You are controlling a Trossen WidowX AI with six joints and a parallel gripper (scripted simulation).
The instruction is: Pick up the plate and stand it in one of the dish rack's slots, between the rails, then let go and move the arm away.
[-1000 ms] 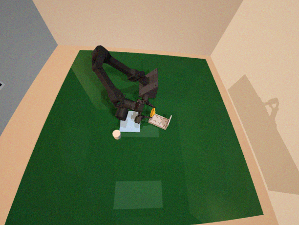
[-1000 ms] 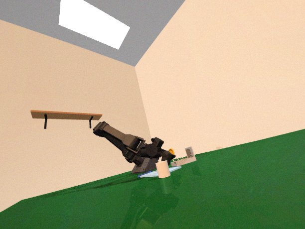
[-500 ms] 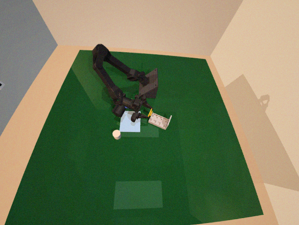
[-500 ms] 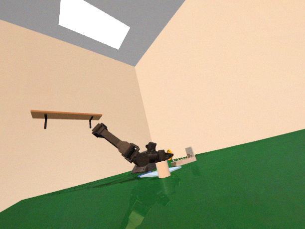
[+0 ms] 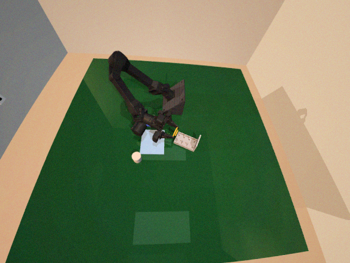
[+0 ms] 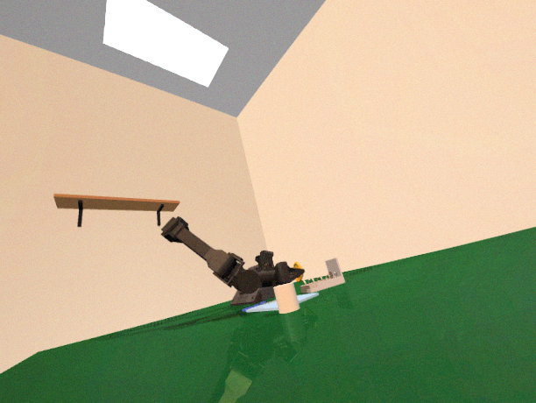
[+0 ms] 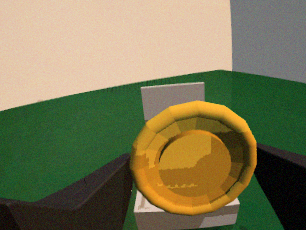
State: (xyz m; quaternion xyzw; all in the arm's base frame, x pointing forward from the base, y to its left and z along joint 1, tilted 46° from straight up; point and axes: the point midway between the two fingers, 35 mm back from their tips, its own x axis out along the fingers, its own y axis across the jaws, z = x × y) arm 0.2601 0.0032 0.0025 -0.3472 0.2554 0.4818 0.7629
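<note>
Right now my gripper tip is 20 mm short of the dish rack, 60 mm to the right of it and 40 mm above it. Also, from my gripper tip: cream cup (130 mm ahead, 200 mm to the right, 40 mm below); then orange plate (10 mm to the right); then blue spoon (80 mm behind, 140 mm to the right, 60 mm below).
</note>
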